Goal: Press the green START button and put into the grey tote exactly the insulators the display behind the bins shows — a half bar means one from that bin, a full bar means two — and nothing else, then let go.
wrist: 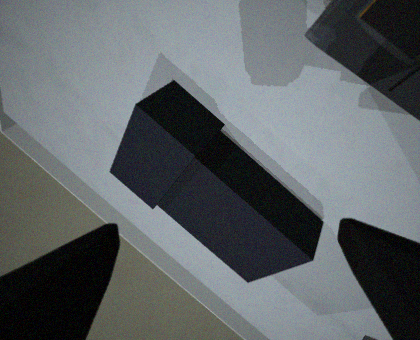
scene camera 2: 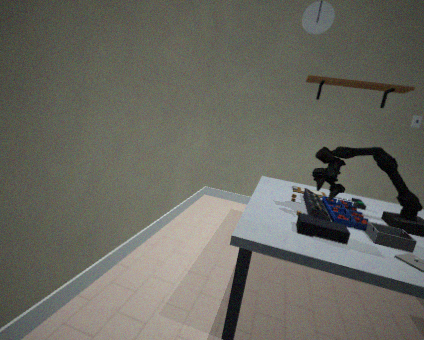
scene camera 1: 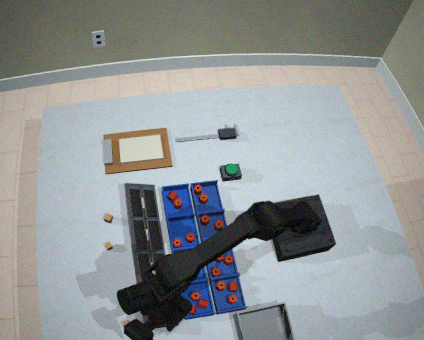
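Observation:
My gripper (scene camera 1: 157,321) (scene camera 2: 327,192) (wrist: 229,231) is open and empty, raised above the table near the display's end. The green START button (scene camera 1: 231,169) (scene camera 2: 359,203) sits on a dark base beyond the blue bins (scene camera 1: 176,225). The bins form two columns and hold red insulators (scene camera 1: 178,203); my arm hides parts of them. The display (scene camera 1: 129,220) (scene camera 2: 317,208) (wrist: 345,42) stands behind the bins, its panels dark; I cannot read bars on them. The grey tote (scene camera 1: 262,325) (scene camera 2: 392,240) stands beside the bins' near end, partly cut off in scene camera 1; its visible floor is bare.
A long black box (scene camera 2: 322,229) (wrist: 245,220) stands near the table edge, below and between my fingers in the wrist view. Small wooden blocks (scene camera 1: 108,218) lie behind the display. A clipboard (scene camera 1: 167,150) and a caliper-like tool (scene camera 1: 227,133) lie beyond the bins.

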